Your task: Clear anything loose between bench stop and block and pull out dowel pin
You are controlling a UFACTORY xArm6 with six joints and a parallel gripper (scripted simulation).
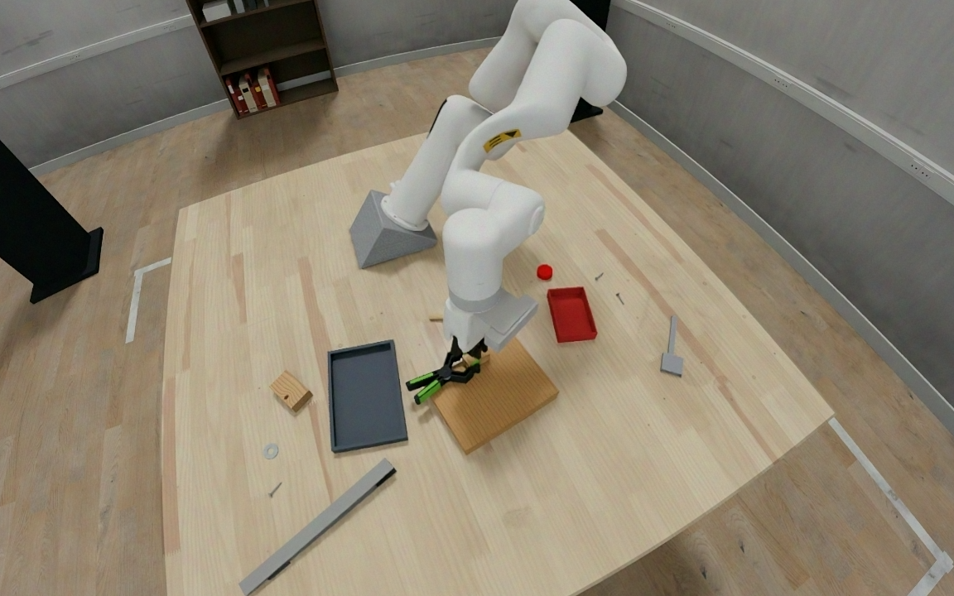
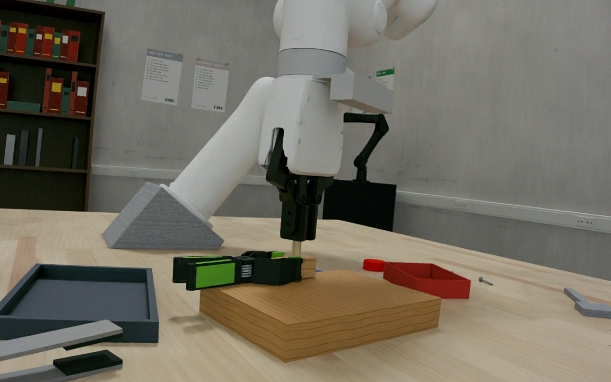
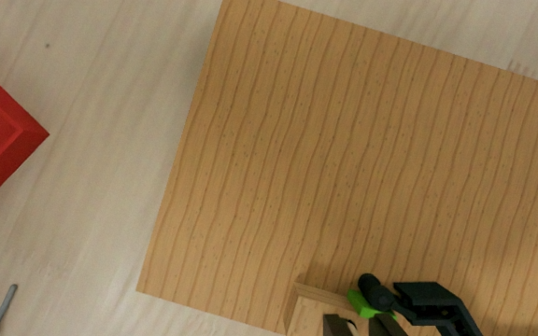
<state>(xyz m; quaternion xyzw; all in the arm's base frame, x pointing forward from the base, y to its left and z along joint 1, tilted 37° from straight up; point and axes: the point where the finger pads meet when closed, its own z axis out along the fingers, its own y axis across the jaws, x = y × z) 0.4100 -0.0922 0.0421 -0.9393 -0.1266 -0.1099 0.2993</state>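
Now: the dowel pin 2 cm below my hand. Also, from my hand: loose dowel: 13 cm behind, 9 cm below, 1 cm to the left; bench board: 7 cm below, 6 cm ahead, 1 cm to the right; small wooden block: 5 cm below.
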